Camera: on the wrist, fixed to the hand. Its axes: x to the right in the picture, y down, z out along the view.
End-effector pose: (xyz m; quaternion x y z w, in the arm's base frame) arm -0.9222 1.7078 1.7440 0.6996 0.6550 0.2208 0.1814
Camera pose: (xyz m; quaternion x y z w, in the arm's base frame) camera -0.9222 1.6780 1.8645 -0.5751 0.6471 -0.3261 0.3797
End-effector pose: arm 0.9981 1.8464 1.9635 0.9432 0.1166 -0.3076 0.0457
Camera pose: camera 1.0564 1.7929 2.0591 0.1682 -0.9128 0.2678 0.2584
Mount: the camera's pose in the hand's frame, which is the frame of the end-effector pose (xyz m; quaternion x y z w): -0.0211 0.0677 -0.1019 -0.0135 -0.2325 -0.9723 0.0184
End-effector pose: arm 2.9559 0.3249 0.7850 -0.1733 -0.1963 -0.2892 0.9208
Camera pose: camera 3.0072 0.3429 0.6734 -0.1080 0.3823 0.8630 0.3122
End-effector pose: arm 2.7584 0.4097 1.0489 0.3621 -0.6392 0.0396 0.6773
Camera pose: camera 2.8049 0.5232 1.0679 -0.6282 -0.1823 0.7506 0.0928
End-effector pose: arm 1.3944 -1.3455 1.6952 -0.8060 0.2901 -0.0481 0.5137
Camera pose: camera 1.3104 -1.4367 1.6895 -0.3150 -0.8971 -0.3091 0.0193
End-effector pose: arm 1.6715 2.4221 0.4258 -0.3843 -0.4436 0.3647 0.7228
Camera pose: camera 1.7456 2.4098 0.3270 0.4993 -0.5548 -0.6128 0.2596
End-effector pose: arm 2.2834 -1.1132 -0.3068 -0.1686 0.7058 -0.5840 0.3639
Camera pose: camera 2.2380 -1.0100 -0.3588 0.8300 0.2277 0.3158 0.3993
